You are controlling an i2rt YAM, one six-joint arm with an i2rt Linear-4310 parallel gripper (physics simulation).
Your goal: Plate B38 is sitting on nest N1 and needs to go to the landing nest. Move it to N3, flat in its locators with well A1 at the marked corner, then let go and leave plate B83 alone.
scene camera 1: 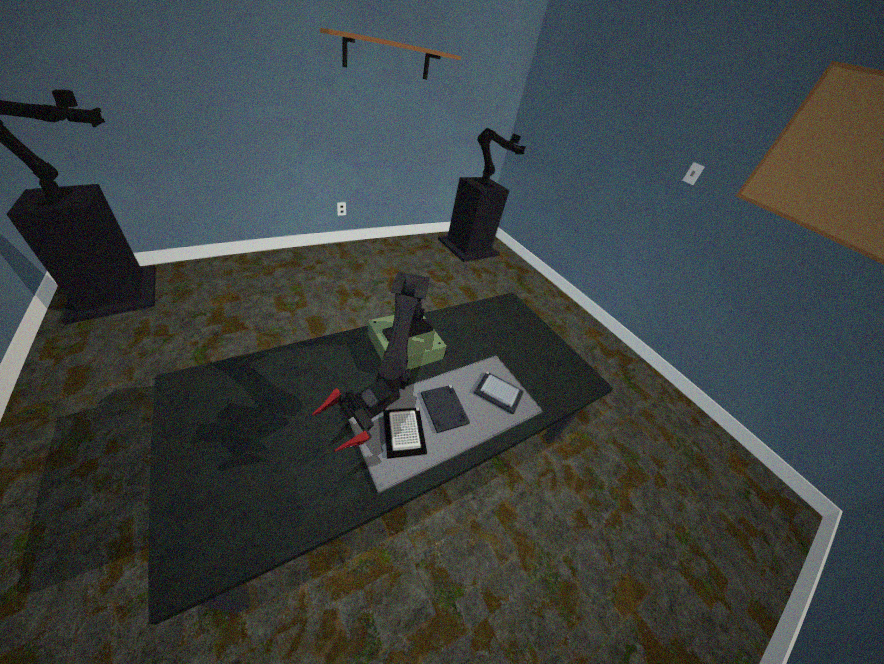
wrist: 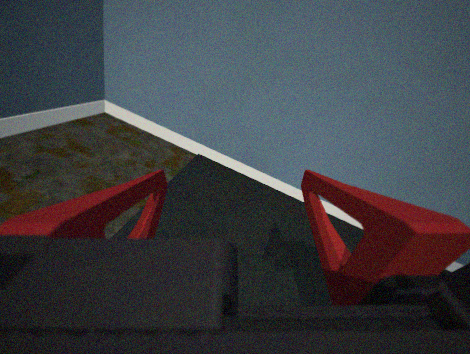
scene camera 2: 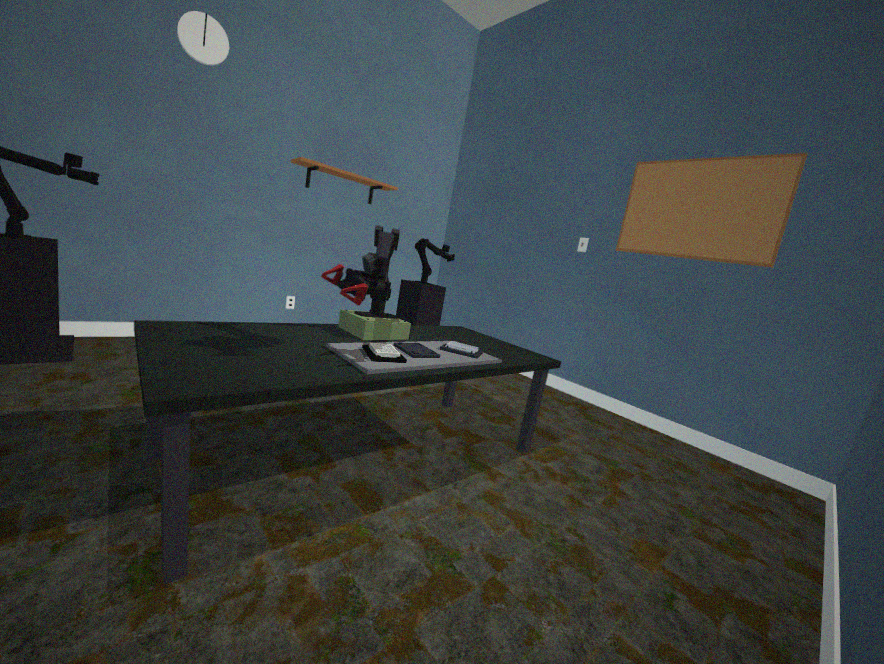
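A white well plate point(scene camera 1: 405, 430) point(scene camera 2: 383, 350) sits in a black nest at the left of a grey board point(scene camera 1: 457, 439) point(scene camera 2: 457, 360). A pale, smoother-looking plate point(scene camera 1: 500, 390) point(scene camera 2: 460, 348) sits in a dark nest at the board's right. Between them is a dark nest point(scene camera 1: 445, 409) point(scene camera 2: 418, 350) with no plate on it. The labels and the A1 corner mark are too small to read, so I cannot tell B38 from B83. My gripper point(scene camera 1: 324, 432) point(scene camera 2: 332, 283) point(wrist: 234, 177) is open and empty, raised above the table, left of the plates. No plate shows in the wrist view.
A green box-like block point(scene camera 1: 427, 351) point(scene camera 2: 385, 329) surrounds the arm's base, behind the board. The board lies near the front edge of the dark table point(scene camera 1: 214, 514) point(scene camera 2: 235, 371). Two other arms on dark pedestals point(scene camera 1: 78, 243) point(scene camera 1: 477, 214) stand away from the table.
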